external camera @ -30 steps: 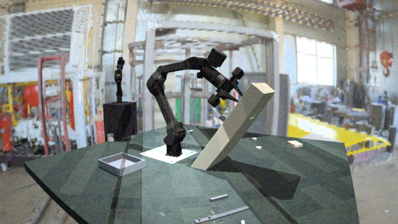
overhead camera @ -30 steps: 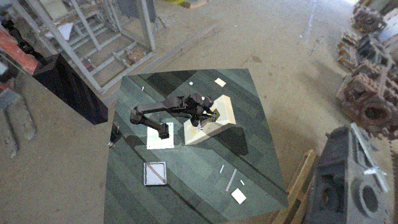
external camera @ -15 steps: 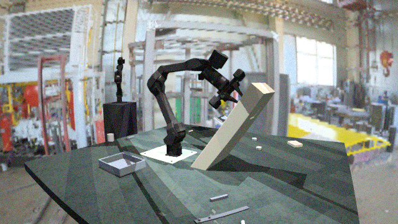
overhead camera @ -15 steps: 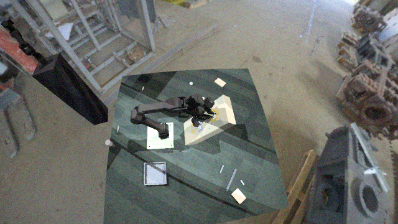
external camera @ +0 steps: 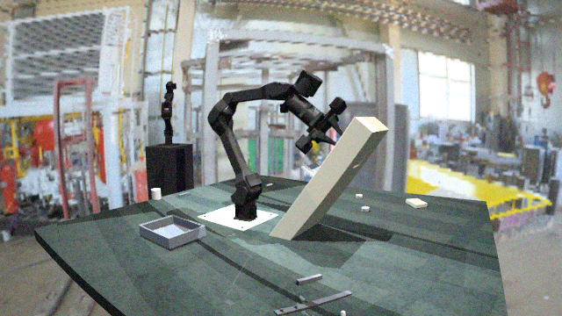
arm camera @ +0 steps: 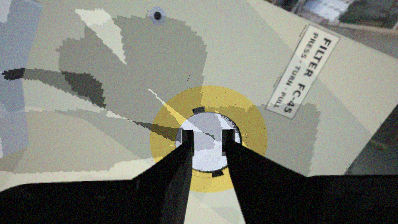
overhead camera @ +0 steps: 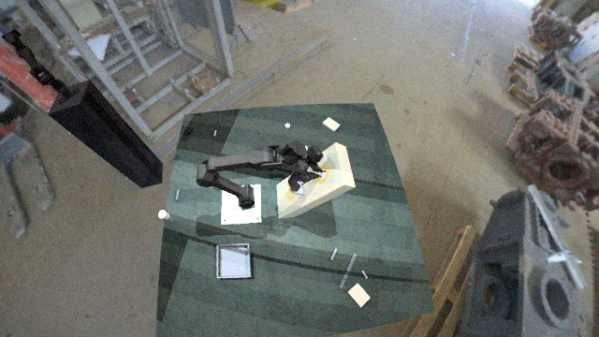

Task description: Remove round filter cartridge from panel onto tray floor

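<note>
The filter cartridge lies 2 cm ahead of my gripper tip and 1 cm below it. The rest, counted from my gripper tip: tan service panel 3 cm behind, 1 cm to the left, 9 cm below; then grey tray 45 cm behind, 20 cm to the right, 26 cm below.
</note>
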